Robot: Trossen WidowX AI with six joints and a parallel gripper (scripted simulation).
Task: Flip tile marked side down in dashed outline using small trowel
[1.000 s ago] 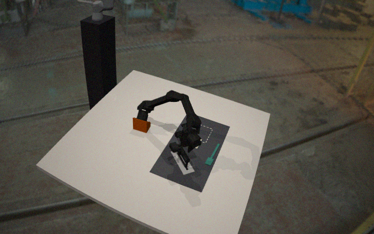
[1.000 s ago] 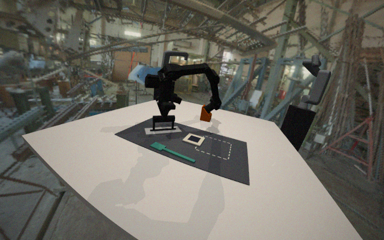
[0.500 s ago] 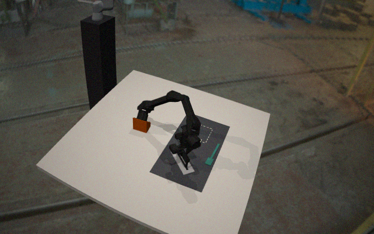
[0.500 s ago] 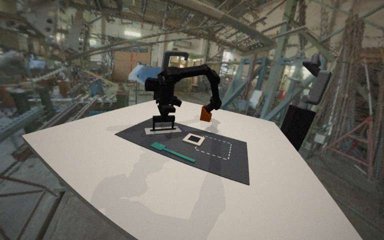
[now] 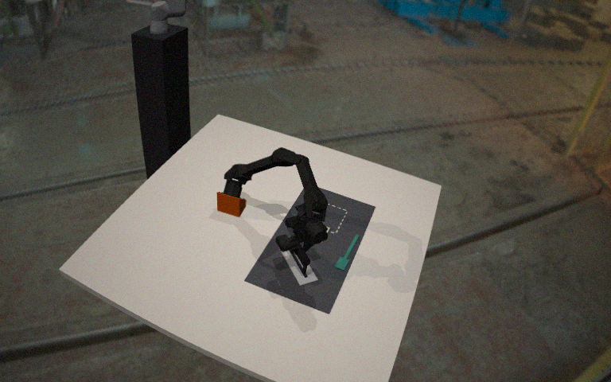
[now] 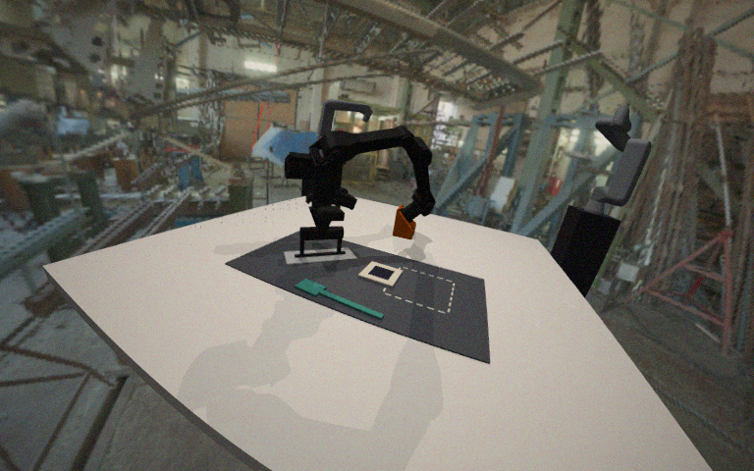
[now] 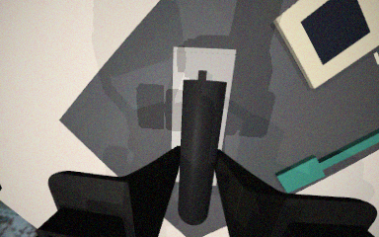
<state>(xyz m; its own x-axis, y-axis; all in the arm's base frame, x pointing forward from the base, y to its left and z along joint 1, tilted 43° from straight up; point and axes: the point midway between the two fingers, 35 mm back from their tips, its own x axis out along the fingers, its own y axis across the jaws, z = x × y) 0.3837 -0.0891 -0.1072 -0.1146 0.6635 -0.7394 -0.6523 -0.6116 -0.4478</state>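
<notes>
Right now my gripper tip is 2 cm past the trowel, 2 cm to the right of it and 3 cm above it. Round my gripper tip: beige square tile (1 cm behind, 19 cm to the left, 6 cm below); then dark mat (2 cm ahead, 15 cm to the left, 8 cm below).
</notes>
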